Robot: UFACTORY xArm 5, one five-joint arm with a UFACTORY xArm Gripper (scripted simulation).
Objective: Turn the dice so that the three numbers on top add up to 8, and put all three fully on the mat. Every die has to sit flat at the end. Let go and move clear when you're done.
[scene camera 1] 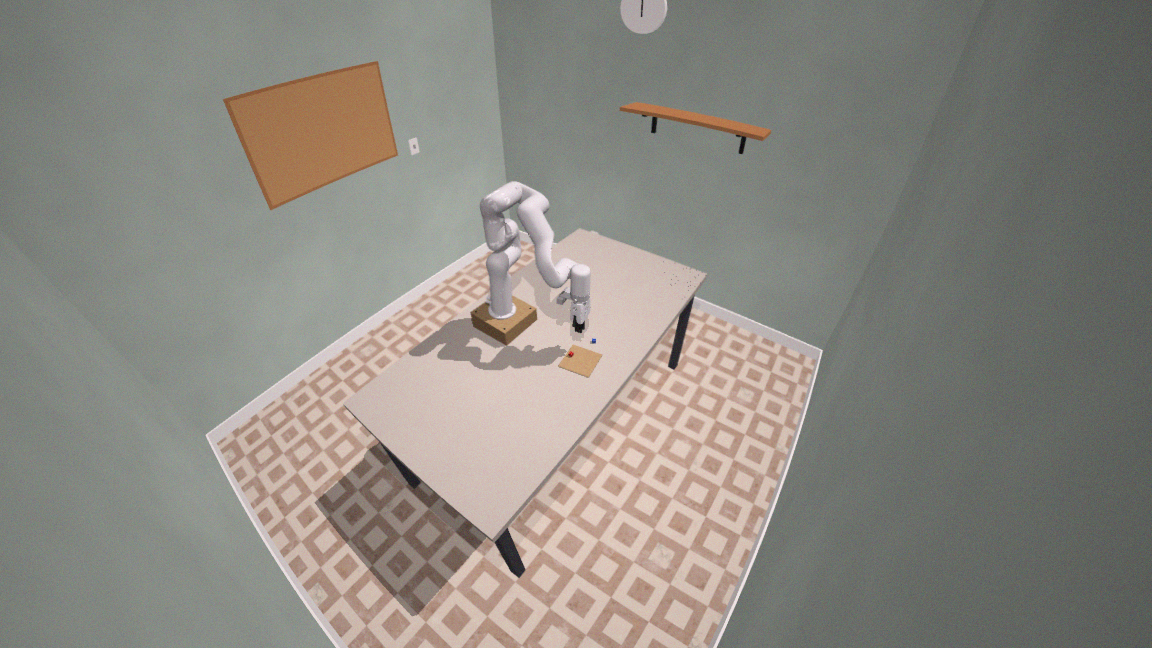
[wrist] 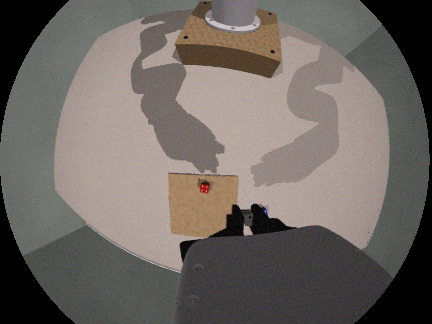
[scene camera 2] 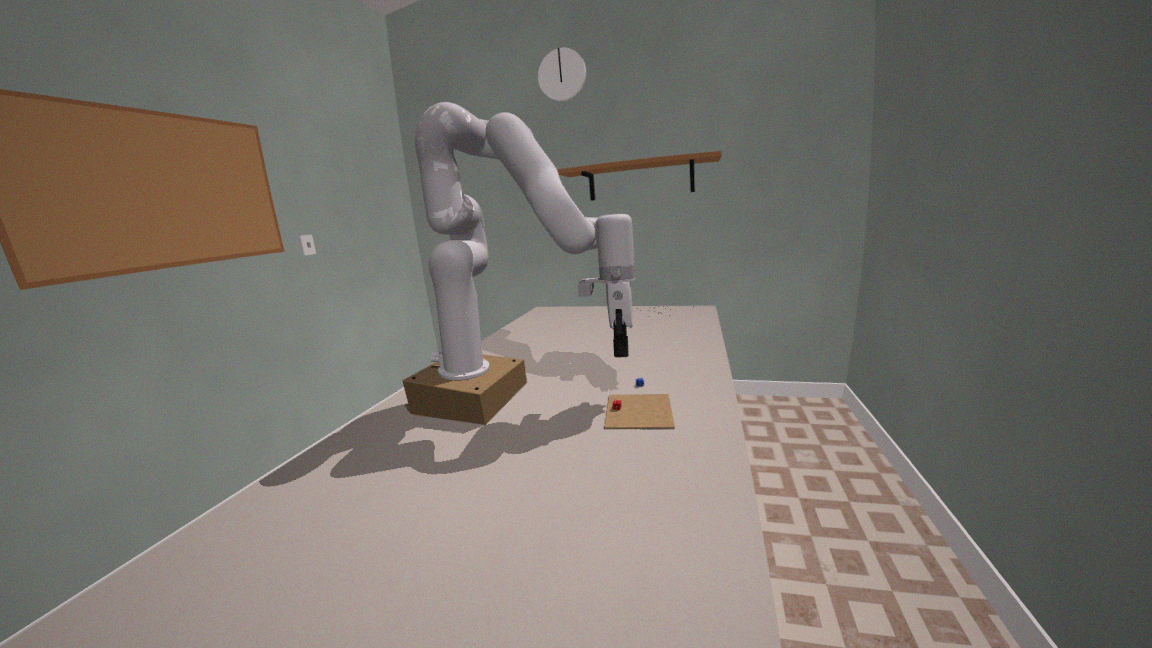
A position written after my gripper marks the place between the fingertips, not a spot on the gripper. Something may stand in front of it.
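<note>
You'd find my gripper (scene camera 2: 621,354) in the picture, and it's there in the wrist view (wrist: 243,215) as well. There's also a tan mat (scene camera 2: 638,411), and you get that mat in the wrist view (wrist: 192,213) and in scene camera 1 (scene camera 1: 583,362) too.
</note>
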